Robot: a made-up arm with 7 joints. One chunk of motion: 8 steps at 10 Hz.
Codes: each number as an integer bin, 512 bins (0 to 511) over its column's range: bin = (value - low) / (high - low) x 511, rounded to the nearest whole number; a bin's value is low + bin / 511 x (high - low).
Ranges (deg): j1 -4.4..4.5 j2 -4.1..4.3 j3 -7.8..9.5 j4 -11.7..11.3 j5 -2.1..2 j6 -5..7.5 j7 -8.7..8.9
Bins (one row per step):
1: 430 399 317 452 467 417 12
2: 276 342 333 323 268 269 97
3: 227 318 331 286 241 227 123
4: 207 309 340 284 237 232 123
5: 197 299 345 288 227 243 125
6: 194 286 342 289 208 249 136
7: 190 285 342 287 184 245 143
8: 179 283 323 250 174 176 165
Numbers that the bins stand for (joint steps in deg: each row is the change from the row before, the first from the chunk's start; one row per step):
1: 3.089 2.459 2.932 8.644 1.647 5.201 -8.287
2: 0.407 1.522 3.474 2.838 0.050 1.580 -5.359
3: -0.446 1.127 3.406 1.173 -0.166 0.553 -4.464
4: -0.795 0.979 3.711 1.083 -0.198 0.675 -4.464
5: -0.969 0.815 3.880 1.263 -0.279 0.944 -4.395
6: -1.021 0.601 3.778 1.308 -0.431 1.091 -4.016
7: -1.091 0.585 3.778 1.218 -0.624 0.993 -3.775
8: -1.282 0.552 3.135 -0.448 -0.704 -0.695 -3.017

